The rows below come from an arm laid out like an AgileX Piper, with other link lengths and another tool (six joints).
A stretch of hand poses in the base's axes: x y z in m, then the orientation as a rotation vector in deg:
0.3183, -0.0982, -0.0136, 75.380, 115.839, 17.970
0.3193, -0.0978, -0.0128, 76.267, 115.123, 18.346
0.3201, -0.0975, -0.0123, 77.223, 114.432, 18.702
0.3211, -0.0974, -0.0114, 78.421, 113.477, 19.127
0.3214, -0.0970, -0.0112, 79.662, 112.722, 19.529
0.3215, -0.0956, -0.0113, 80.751, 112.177, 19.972
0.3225, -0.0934, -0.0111, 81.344, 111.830, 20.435
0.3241, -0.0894, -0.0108, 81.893, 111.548, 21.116
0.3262, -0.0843, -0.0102, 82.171, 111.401, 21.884
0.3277, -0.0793, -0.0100, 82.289, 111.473, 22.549
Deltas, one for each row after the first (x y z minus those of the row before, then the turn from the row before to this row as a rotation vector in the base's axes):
0.0010, 0.0004, 0.0008, 0.506, -0.294, -0.718
0.0008, 0.0003, 0.0005, 0.537, -0.232, -0.749
0.0010, 0.0001, 0.0009, 0.645, -0.343, -0.986
0.0003, 0.0004, 0.0002, 0.705, -0.155, -0.916
0.0001, 0.0014, -0.0001, 0.709, -0.070, -0.717
0.0010, 0.0022, 0.0002, 0.518, -0.146, -0.352
0.0016, 0.0040, 0.0003, 0.653, -0.187, -0.235
0.0021, 0.0051, 0.0006, 0.602, -0.237, -0.002
0.0015, 0.0050, 0.0002, 0.505, -0.113, 0.164

